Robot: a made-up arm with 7 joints. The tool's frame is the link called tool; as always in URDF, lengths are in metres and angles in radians. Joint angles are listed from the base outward.
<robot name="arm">
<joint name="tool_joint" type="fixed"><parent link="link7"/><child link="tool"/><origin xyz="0 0 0" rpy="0 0 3.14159"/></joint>
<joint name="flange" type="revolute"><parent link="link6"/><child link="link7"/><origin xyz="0 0 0" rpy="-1.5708 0 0"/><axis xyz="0 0 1"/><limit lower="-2.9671" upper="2.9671"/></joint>
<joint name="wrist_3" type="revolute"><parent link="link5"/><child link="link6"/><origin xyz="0 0 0" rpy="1.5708 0 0"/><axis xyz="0 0 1"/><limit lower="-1.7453" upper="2.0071"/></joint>
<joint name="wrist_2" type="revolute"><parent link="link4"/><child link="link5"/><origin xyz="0.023 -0.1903 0" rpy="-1.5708 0 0"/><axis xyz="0 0 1"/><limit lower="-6.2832" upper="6.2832"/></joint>
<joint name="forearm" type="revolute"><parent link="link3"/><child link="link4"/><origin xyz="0 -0.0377 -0.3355" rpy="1.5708 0 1.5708"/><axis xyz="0 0 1"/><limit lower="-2.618" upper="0.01"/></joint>
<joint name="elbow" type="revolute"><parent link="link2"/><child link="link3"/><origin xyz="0 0 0" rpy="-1.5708 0 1.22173"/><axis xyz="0 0 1"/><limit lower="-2.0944" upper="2.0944"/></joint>
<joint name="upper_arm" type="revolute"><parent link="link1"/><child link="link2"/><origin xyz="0 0 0" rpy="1.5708 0 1.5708"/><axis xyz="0 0 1"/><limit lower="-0.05" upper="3.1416"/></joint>
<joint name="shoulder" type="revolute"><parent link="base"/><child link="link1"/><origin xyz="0 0 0" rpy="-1.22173 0 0"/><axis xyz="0 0 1"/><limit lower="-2.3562" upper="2.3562"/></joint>
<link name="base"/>
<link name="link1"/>
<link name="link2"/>
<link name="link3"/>
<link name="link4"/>
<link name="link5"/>
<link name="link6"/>
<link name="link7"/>
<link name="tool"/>
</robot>
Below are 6 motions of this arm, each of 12 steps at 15 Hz.
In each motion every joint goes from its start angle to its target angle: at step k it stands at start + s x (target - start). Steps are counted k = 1, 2, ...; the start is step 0. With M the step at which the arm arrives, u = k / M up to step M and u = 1 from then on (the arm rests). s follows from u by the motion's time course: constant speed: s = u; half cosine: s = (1 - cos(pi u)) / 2; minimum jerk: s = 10 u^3 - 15 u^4 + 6 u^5.
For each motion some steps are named. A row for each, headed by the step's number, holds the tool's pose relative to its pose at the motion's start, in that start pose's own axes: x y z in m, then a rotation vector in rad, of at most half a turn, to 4 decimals.
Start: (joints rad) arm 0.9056 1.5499 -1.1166 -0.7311 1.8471 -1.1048 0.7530
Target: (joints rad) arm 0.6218 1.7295 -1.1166 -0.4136 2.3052 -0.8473 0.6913
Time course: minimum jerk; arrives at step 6
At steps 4, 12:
4: 0.1116 -0.0123 -0.0685 0.2719 -0.4538 0.0203
12: 0.1444 -0.0161 -0.0771 0.3352 -0.5780 0.0625

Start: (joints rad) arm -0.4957 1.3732 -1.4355 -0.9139 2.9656 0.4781 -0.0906
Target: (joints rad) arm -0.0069 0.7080 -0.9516 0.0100 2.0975 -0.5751 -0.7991
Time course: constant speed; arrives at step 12
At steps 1, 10, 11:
1: -0.0046 0.0115 -0.0147 0.0499 -0.1045 -0.0915
10: -0.1186 0.1794 -0.0861 0.8600 -0.7274 -0.9051
11: -0.1403 0.2017 -0.0849 0.9807 -0.7385 -1.0067

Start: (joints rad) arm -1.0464 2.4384 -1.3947 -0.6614 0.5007 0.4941 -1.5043
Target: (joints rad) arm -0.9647 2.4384 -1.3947 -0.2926 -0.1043 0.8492 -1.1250
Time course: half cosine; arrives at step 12
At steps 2, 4, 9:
2: -0.0030 -0.0032 -0.0012 -0.0430 0.0350 -0.0097
4: -0.0113 -0.0120 -0.0040 -0.1572 0.1371 -0.0346
9: -0.0402 -0.0412 -0.0067 -0.4848 0.5360 -0.1147

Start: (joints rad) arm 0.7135 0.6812 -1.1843 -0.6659 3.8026 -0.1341 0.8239
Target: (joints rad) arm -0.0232 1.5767 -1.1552 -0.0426 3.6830 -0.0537 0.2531
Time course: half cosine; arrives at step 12
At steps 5, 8, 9, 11, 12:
5: -0.1632 -0.1497 0.1066 -0.4989 0.2997 -0.2429
8: -0.2435 -0.2620 0.3059 -1.0550 0.4752 -0.2806
9: -0.2424 -0.2844 0.3660 -1.2039 0.4925 -0.2481
11: -0.2263 -0.3072 0.4389 -1.3810 0.4933 -0.1807
12: -0.2229 -0.3097 0.4482 -1.4032 0.4916 -0.1697

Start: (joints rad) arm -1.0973 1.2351 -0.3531 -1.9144 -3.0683 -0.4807 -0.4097
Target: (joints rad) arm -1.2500 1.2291 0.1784 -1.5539 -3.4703 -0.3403 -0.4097
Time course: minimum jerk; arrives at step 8
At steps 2, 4, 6, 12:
2: 0.0095 -0.0138 -0.0039 -0.0760 -0.0437 -0.0290
4: 0.0467 -0.0665 -0.0077 -0.3422 -0.2253 -0.1262
6: 0.0847 -0.1137 0.0046 -0.5635 -0.4276 -0.1959
12: 0.0946 -0.1244 0.0102 -0.6131 -0.4831 -0.2087

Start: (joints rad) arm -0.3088 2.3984 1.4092 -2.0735 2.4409 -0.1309 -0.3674
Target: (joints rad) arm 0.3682 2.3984 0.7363 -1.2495 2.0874 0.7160 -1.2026
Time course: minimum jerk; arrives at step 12
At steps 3, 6, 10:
3: -0.0261 0.0307 0.0041 0.0844 0.1423 -0.0474
6: -0.1426 0.1198 0.0641 0.2249 0.8208 -0.1776
10: -0.2562 0.1495 0.2016 -0.0477 1.7158 -0.1265

